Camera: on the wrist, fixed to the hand. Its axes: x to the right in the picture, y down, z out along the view.
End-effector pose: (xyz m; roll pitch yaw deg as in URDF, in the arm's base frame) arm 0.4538 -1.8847 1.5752 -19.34 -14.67 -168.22
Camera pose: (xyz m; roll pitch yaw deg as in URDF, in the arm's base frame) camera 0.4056 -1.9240 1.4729 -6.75 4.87 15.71
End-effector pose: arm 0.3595 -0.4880 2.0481 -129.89 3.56 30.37
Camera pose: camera 0.4424 -0.5736 2.0592 103.81 -3.75 -160.18
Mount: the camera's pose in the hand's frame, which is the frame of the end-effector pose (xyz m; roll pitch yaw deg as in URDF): 0.0275 0.0644 -0.0971 -27.24 -7.90 -173.01
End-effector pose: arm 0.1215 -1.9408 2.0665 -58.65 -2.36 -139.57
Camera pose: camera 0.0652 -1.9238 1.9622 32.04 -7.69 37.27
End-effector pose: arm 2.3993 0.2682 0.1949 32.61 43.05 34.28
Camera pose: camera 2.3293 0.3495 0.1417 -69.41 -45.09 -131.32
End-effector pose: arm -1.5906 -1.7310 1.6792 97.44 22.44 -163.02
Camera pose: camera -1.6171 -1.8311 1.7393 -126.47 -14.38 24.14
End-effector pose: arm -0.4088 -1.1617 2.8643 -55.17 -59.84 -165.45
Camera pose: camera -0.5236 -1.1472 2.8337 25.23 49.54 10.66
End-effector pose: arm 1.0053 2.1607 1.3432 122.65 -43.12 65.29
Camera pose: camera 0.9405 2.1324 1.4398 -145.78 53.15 -109.86
